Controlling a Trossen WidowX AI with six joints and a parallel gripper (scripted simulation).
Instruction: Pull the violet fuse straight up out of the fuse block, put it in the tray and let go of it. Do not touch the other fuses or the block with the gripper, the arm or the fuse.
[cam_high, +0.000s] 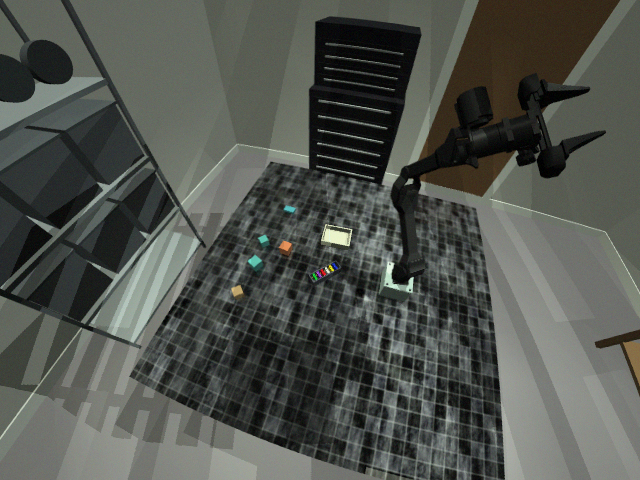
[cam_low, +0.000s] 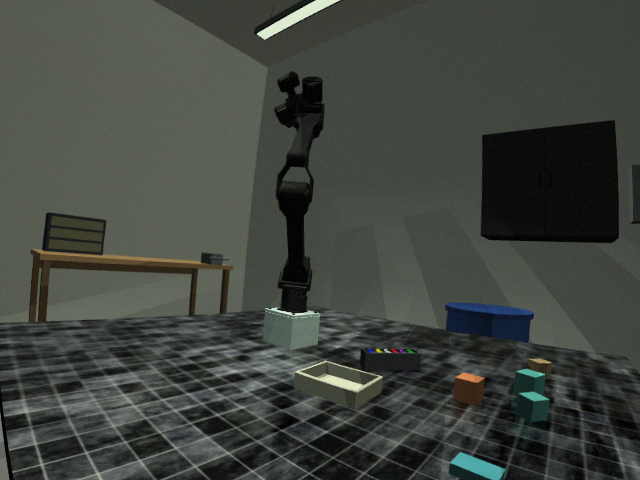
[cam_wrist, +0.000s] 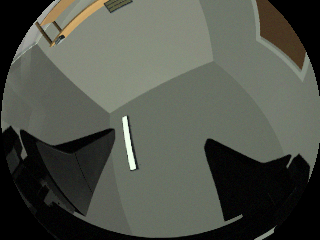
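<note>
My gripper tip is 760 mm above the violet fuse, 460 mm short of it and 30 mm to the left of it. From my gripper tip the other things lie so: cream tray (780 mm below, 400 mm ahead, 250 mm to the right).
</note>
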